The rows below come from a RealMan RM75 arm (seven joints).
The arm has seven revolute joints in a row. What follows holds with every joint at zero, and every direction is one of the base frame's. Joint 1 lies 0.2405 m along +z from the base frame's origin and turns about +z. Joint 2 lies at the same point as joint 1 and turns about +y. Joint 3 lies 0.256 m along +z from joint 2 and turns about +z. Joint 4 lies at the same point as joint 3 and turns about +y. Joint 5 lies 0.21 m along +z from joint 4 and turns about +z. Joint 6 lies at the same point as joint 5 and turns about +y. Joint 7 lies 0.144 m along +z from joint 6 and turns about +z. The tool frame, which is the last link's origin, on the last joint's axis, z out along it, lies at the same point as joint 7; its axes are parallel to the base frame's.
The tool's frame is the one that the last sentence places.
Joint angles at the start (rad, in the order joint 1, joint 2, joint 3, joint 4, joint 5, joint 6, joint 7):
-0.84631 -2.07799 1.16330 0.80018 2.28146 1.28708 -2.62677
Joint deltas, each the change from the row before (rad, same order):
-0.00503 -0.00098 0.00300 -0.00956 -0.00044 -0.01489 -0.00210
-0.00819 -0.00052 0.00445 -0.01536 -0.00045 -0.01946 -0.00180
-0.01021 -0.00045 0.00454 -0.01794 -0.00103 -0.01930 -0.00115
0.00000 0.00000 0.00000 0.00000 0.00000 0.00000 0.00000
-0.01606 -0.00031 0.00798 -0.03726 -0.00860 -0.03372 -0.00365
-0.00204 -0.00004 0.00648 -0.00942 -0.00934 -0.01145 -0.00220
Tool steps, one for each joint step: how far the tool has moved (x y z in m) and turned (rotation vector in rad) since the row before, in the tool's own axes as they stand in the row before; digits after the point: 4 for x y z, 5 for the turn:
0.0012 -0.0001 0.0019 0.00471 0.00502 -0.00238
0.0015 -0.0002 0.0027 0.00664 0.00468 -0.00217
0.0016 0.0002 0.0030 0.00579 0.00333 -0.00146
0.0000 0.0000 0.0000 0.00000 0.00000 0.00000
0.0013 -0.0001 0.0057 0.00537 0.00459 -0.01235
0.0000 0.0003 0.0018 -0.00147 0.00343 -0.00605

